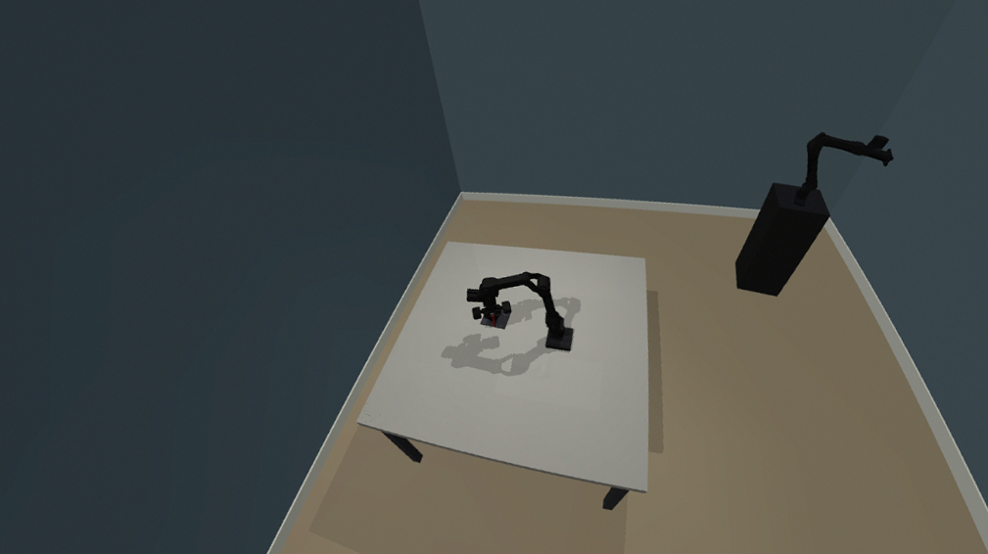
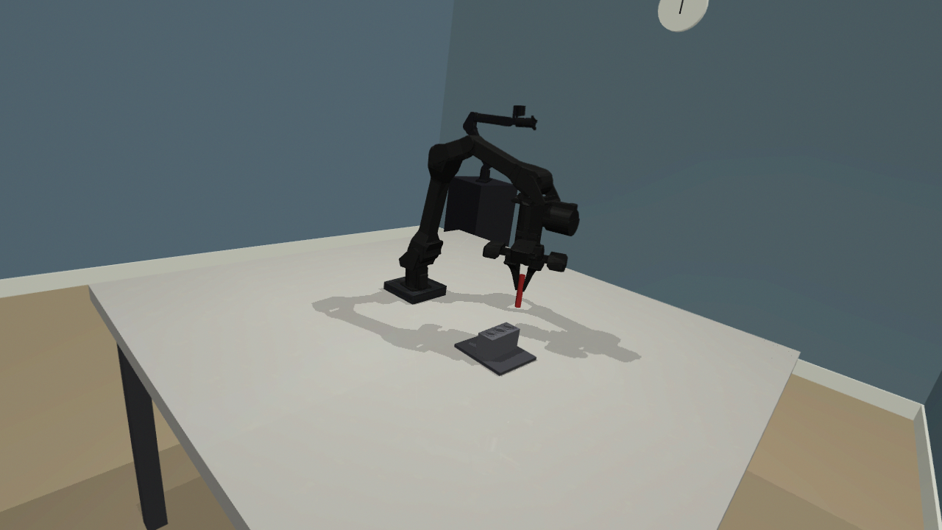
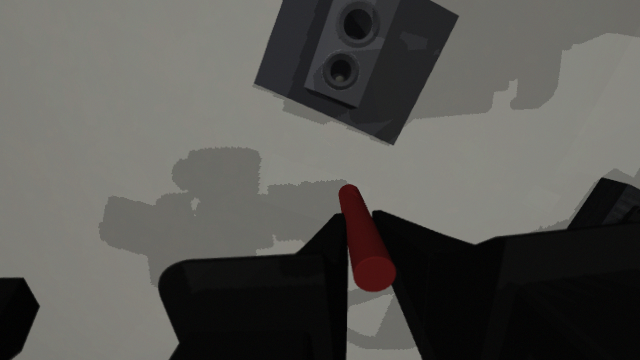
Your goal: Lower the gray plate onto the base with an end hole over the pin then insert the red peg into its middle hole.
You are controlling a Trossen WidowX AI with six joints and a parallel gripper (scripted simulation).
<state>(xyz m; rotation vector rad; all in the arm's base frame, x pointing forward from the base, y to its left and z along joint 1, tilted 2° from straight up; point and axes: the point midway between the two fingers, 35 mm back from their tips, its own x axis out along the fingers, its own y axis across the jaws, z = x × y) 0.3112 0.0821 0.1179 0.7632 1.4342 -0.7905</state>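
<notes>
My gripper tip is 10 cm to the left of the gray plate, 7 cm above it and 5 cm short of it. Round my gripper tip: red peg right at my gripper tip; dark base 11 cm below, 8 cm to the right, 4 cm ahead.
</notes>
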